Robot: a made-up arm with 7 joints.
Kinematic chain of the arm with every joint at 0, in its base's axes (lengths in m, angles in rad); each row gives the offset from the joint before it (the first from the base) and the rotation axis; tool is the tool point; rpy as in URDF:
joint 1: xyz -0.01 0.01 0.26 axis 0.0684 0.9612 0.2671
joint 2: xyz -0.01 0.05 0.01 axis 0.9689 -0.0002 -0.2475
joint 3: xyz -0.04 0 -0.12 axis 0.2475 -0.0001 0.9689
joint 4: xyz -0.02 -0.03 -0.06 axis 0.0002 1 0
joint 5: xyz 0.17 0 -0.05 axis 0.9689 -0.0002 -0.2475
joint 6: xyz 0.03 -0.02 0.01 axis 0.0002 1 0
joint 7: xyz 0.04 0.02 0 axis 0.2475 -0.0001 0.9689
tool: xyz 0 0.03 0 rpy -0.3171 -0.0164 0.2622
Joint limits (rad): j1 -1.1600..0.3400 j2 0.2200..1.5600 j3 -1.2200..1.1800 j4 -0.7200..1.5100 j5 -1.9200..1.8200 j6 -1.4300..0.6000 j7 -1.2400..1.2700
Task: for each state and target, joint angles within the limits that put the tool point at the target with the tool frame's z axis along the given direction. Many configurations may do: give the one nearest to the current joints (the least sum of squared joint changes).
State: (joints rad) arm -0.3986 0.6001 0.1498 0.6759 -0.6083 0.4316 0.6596
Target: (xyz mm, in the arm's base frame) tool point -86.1 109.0 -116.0 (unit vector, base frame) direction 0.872 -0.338 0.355
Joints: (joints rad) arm 0.1250 0.2537 -0.4703 1.1364 -0.1601 0.0888 0.7639
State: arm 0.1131 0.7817 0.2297 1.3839 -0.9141 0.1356 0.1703
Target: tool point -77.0 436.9 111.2 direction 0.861 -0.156 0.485
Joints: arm 0.2556 1.1337 0.0207 1.2675 -0.6134 0.0675 0.3693
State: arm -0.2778 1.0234 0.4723 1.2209 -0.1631 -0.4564 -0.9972
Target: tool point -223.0 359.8 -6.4 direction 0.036 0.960 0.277
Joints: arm 0.3247 0.7643 0.7138 1.5100 -0.4245 0.4075 -1.2160
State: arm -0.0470 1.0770 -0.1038 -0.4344 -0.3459 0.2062 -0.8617
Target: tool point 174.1 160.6 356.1 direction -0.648 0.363 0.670
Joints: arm -0.4731 0.9474 0.5200 -0.4990 -0.8640 0.0639 -0.8377
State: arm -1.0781 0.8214 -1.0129 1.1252 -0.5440 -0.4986 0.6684
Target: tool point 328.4 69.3 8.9 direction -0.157 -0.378 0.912
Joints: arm -1.1420 0.2564 -1.1381 1.4586 -0.4744 -0.3925 0.0935
